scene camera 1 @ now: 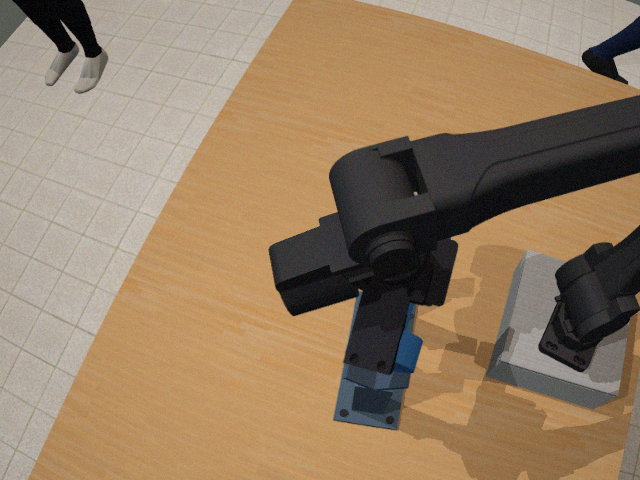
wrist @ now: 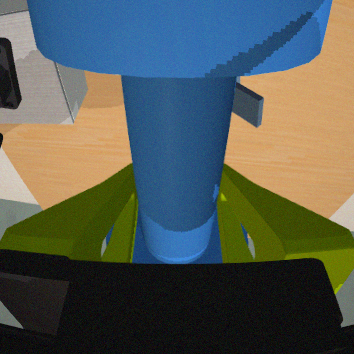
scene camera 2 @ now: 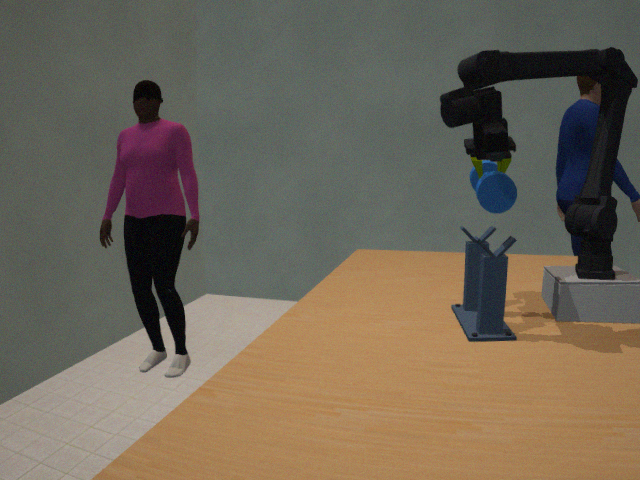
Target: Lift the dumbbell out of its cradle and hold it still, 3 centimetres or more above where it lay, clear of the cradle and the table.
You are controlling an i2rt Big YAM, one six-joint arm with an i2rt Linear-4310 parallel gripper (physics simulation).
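Observation:
The blue dumbbell (scene camera 1: 409, 353) (scene camera 2: 496, 192) (wrist: 177, 140) hangs in the air above the cradle, with a clear gap between its discs and the V-shaped rests in scene camera 2. My gripper (scene camera 2: 490, 167) (wrist: 177, 174) is shut on the dumbbell's bar, a green-yellow finger on each side. In scene camera 1 the arm hides the fingers and most of the dumbbell. The slate-blue cradle (scene camera 1: 368, 415) (scene camera 2: 492, 294) (wrist: 248, 106) stands upright on the table, its two posts and rests without the dumbbell on them.
The wooden table (scene camera 1: 232, 335) (scene camera 2: 320, 387) extends around the cradle. The arm's grey base block (scene camera 1: 563, 384) (scene camera 2: 594, 302) (wrist: 35, 75) stands to the right of the cradle. A person in a pink top (scene camera 2: 155, 165) and one in blue (scene camera 2: 573, 139) stand beyond the table.

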